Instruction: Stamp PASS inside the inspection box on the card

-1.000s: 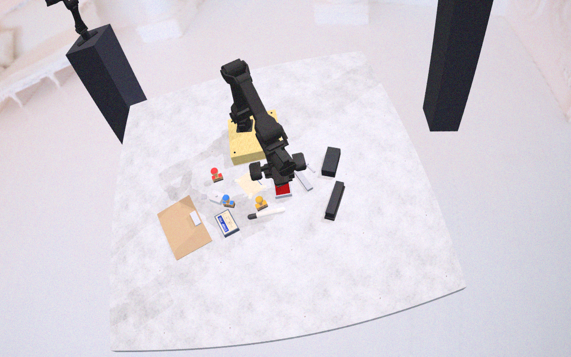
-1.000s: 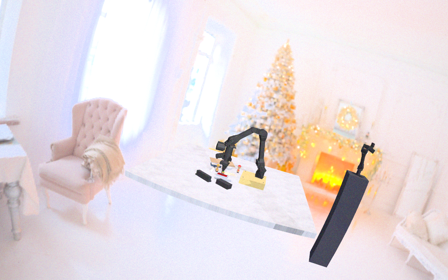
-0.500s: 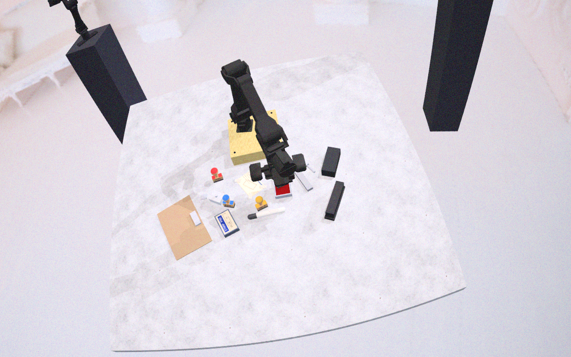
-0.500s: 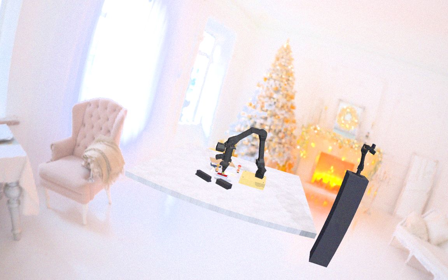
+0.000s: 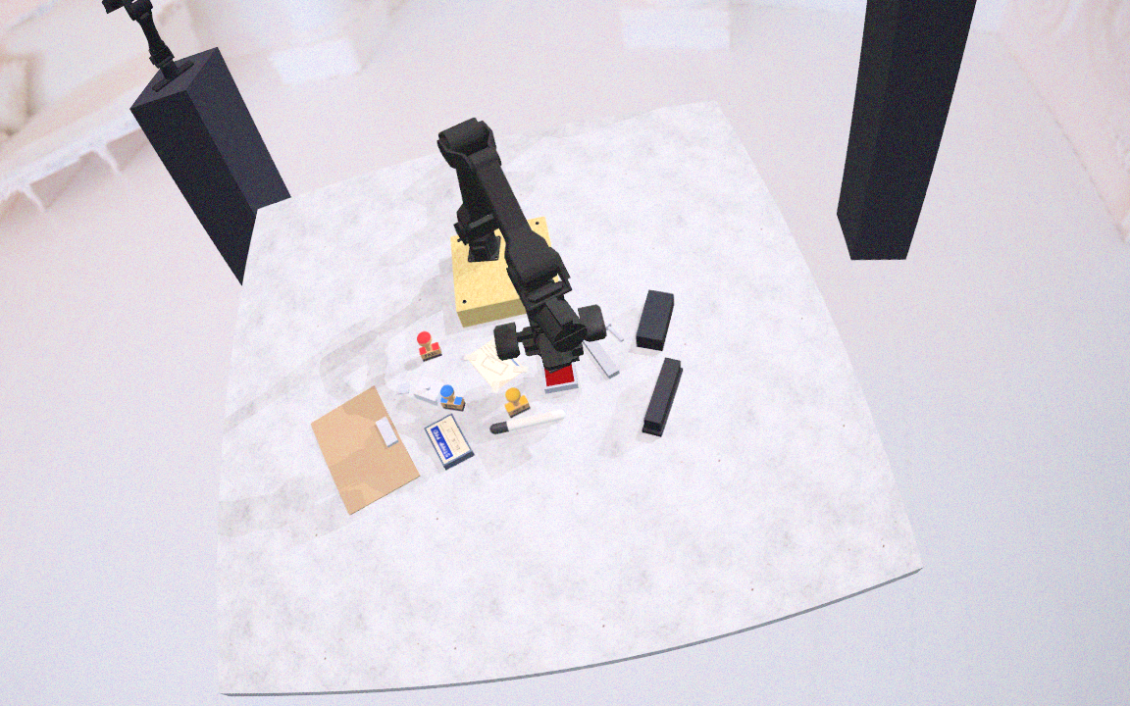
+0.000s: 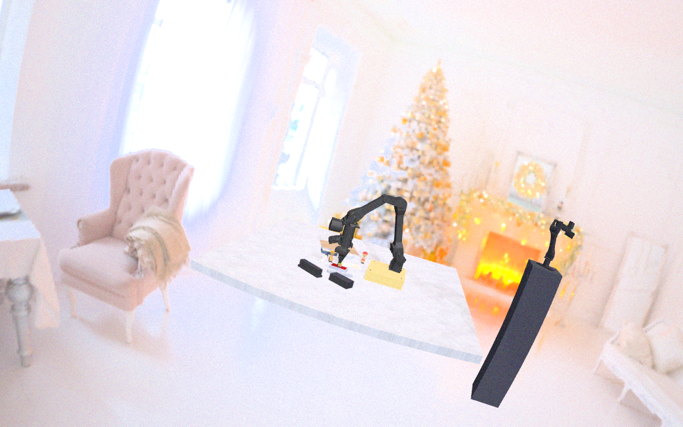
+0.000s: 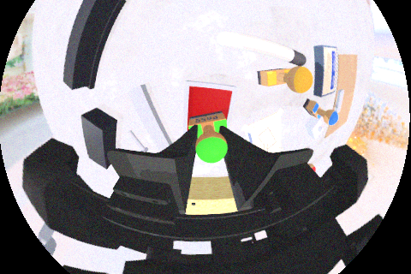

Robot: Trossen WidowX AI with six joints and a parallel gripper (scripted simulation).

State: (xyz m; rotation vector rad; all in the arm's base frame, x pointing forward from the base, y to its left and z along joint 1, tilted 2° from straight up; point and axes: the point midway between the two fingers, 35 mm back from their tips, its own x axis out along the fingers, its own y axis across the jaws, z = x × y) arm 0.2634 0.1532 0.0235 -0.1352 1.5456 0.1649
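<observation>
Right now the green-knobbed stamp is right at my gripper tip. Round my gripper tip: orange-knobbed stamp 8 cm ahead, 7 cm to the right, 2 cm below; red ink pad 3 cm below; grey ruler 4 cm behind, 7 cm to the left, 3 cm below.
</observation>
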